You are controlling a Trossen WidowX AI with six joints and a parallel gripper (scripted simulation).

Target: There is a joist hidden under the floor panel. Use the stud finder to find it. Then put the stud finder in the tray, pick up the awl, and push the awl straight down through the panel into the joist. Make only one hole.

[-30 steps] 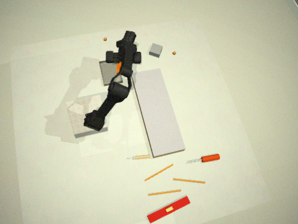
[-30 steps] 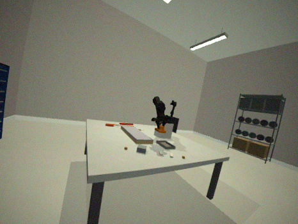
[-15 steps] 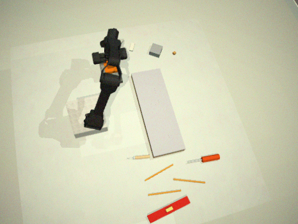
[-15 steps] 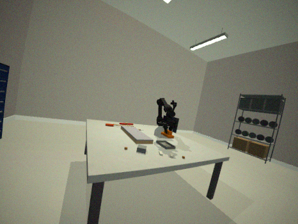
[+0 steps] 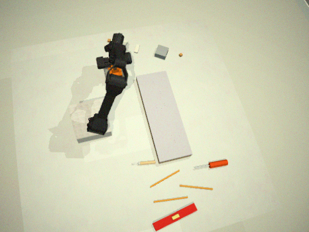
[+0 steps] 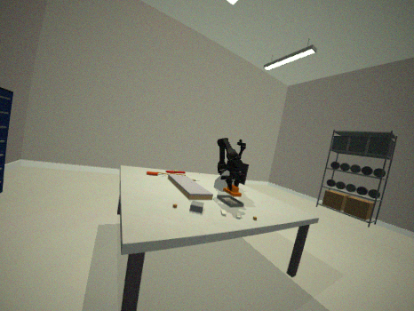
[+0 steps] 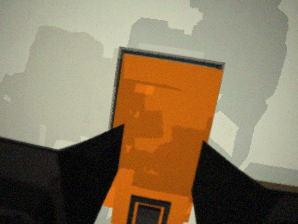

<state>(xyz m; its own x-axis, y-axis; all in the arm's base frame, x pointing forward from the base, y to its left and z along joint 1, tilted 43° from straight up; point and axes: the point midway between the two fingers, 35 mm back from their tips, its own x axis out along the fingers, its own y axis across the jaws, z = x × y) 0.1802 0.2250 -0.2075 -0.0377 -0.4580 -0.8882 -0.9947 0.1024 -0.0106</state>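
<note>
My gripper tip is 40 mm to the left of the small light and 30 mm below it. Round my gripper tip: grey tray 10 mm to the right, 80 mm below; then grey block 320 mm ahead, 60 mm to the left, 70 mm below; then orange stud finder 20 mm to the right, 20 mm above.
</note>
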